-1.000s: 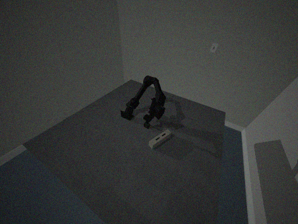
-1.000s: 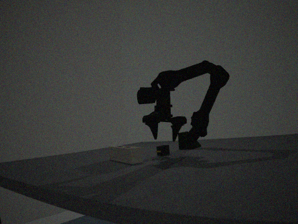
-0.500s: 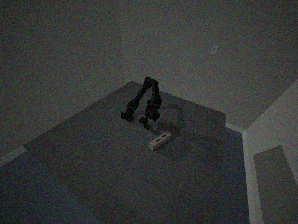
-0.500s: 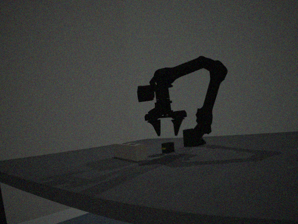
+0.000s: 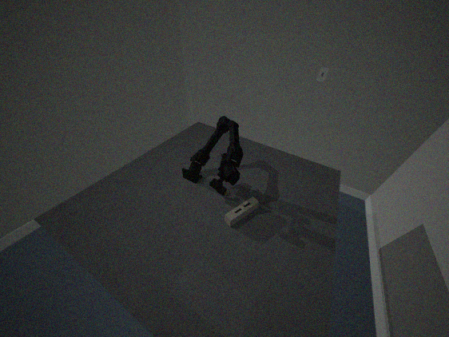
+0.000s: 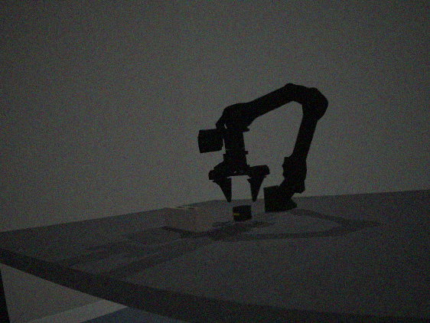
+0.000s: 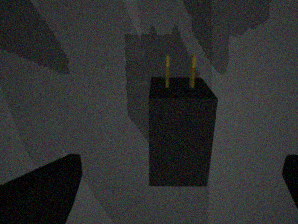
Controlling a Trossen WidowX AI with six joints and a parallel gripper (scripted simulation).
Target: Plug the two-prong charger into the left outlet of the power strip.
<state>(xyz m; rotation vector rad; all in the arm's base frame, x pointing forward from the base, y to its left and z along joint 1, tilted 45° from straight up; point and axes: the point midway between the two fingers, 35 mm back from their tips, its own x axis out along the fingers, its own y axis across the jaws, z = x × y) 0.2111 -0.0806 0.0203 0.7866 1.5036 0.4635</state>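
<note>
The charger is 2 cm ahead of my gripper tip and 3 cm below it.
</note>
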